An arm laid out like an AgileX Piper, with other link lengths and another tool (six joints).
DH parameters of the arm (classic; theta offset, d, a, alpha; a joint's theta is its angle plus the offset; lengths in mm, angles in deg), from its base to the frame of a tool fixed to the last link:
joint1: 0 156.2 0 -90
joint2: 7.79 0 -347.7 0
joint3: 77.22 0 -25.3 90
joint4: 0 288.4 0 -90
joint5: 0 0 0 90
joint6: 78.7 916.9 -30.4 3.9
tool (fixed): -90 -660.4 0 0
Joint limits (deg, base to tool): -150..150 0..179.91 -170..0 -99.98..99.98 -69.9..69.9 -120..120
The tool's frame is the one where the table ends.
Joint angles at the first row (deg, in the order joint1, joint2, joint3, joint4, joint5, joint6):
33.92 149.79 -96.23 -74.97 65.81 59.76
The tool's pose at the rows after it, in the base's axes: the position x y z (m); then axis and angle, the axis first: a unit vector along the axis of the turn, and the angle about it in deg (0 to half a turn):
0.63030, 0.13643, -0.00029, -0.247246, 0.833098, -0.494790, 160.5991
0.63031, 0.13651, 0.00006, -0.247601, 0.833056, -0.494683, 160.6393
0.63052, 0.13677, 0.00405, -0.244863, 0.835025, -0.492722, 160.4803
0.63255, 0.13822, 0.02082, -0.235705, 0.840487, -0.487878, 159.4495
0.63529, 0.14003, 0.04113, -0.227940, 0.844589, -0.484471, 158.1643
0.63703, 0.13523, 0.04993, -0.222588, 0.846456, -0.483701, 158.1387
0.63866, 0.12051, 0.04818, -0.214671, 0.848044, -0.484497, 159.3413
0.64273, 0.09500, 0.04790, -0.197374, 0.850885, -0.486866, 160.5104
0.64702, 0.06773, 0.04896, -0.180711, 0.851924, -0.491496, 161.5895
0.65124, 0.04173, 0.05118, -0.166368, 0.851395, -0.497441, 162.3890
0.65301, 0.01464, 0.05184, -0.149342, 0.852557, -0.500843, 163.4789
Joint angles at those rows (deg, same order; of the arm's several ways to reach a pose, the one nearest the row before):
33.92 149.79 -96.23 -74.97 65.81 59.71
33.92 149.73 -96.23 -74.91 65.81 59.59
33.92 149.26 -96.23 -74.58 65.81 59.47
33.92 147.50 -96.23 -73.98 65.87 59.30
33.92 145.50 -96.23 -73.68 66.00 58.95
33.44 144.56 -96.23 -73.33 66.12 58.34
32.16 144.56 -96.23 -72.83 66.18 57.72
29.88 144.56 -96.23 -72.75 66.18 57.68
27.43 144.56 -96.23 -73.08 66.23 57.61
25.07 144.56 -96.23 -73.81 66.23 57.61
22.68 144.56 -96.23 -74.03 66.23 57.61

